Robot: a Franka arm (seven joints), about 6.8 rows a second.
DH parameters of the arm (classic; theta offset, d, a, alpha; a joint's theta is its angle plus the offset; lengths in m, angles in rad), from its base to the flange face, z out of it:
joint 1: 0 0.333 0 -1.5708
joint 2: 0 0 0 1.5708
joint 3: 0 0.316 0.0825 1.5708
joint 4: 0 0 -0.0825 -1.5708
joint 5: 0 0.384 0 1.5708
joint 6: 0 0 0.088 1.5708
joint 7: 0 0.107 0 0
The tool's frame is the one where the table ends.
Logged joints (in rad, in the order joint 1, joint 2, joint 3, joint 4, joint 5, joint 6, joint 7), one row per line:
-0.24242, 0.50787, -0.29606, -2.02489, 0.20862, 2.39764, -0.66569
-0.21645, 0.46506, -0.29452, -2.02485, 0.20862, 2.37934, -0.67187
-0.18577, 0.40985, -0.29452, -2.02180, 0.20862, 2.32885, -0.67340
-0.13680, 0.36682, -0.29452, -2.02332, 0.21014, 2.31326, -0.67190
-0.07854, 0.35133, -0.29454, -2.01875, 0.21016, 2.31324, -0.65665
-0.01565, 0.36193, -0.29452, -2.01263, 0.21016, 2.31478, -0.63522
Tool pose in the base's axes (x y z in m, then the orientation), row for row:
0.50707, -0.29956, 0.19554, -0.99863, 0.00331, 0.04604, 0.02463
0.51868, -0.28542, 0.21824, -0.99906, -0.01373, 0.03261, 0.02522
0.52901, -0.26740, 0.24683, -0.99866, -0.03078, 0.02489, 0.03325
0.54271, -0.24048, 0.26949, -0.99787, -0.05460, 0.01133, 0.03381
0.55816, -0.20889, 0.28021, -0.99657, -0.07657, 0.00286, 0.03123
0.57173, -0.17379, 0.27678, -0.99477, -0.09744, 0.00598, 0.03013
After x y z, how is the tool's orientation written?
As a quaternion, x y z w.
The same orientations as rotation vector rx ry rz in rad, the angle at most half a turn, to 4 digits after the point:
-3.0890, 0.0102, 0.1424
-3.0892, -0.0425, 0.1008
-3.0727, -0.0947, 0.0766
-3.0692, -0.1679, 0.0348
-3.0701, -0.2359, 0.0088
-3.0666, -0.3004, 0.0184

